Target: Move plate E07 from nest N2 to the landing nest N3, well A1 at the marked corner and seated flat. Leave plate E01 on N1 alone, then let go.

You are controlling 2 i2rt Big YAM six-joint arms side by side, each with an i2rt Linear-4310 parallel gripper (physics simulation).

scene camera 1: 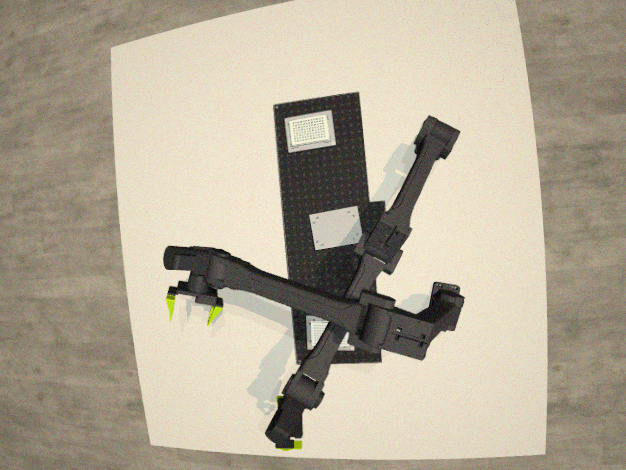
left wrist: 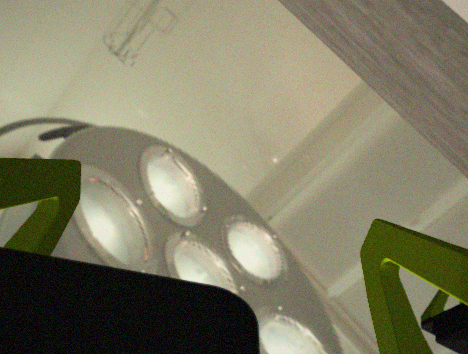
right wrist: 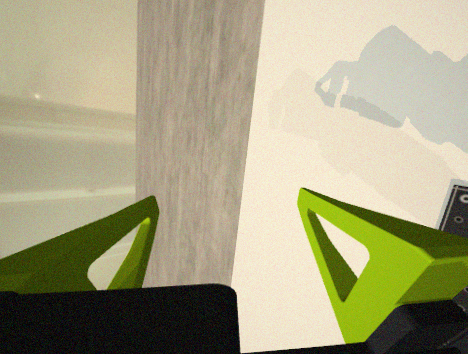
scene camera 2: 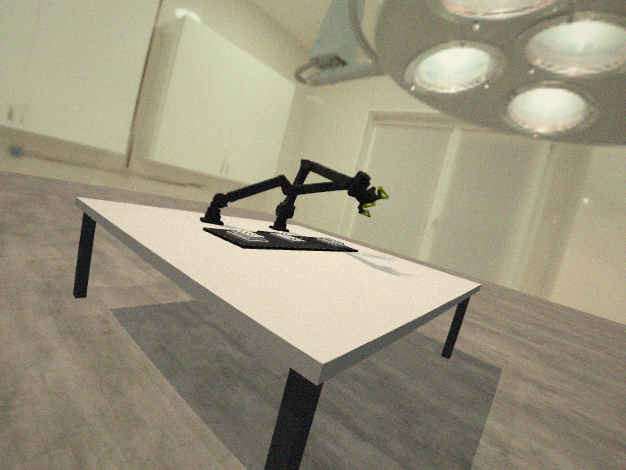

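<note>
Two white well plates [scene camera 1: 309, 129] [scene camera 1: 317, 332] sit on nests at opposite ends of the black board [scene camera 1: 323, 177]. The lower one is partly hidden under the arms. The bare grey nest [scene camera 1: 328, 230] between them holds no plate. Plate and nest labels and marked corners are too small to read, so I cannot tell E07 from E01. My left gripper [scene camera 1: 189, 322] [left wrist: 227, 208] is open and empty, left of the board, its wrist camera facing the lamp and wall. My right gripper [scene camera 1: 288, 424] [right wrist: 228, 199] is open and empty, high beyond the board's lower end.
My two arms cross above the lower part of the board in scene camera 1. The white table [scene camera 1: 202, 151] [scene camera 2: 283, 303] [right wrist: 285, 240] carries the board and both arm bases. A large ceiling lamp [scene camera 2: 485, 116] [left wrist: 215, 200] hangs overhead. The board's corner shows at the right wrist view's right edge.
</note>
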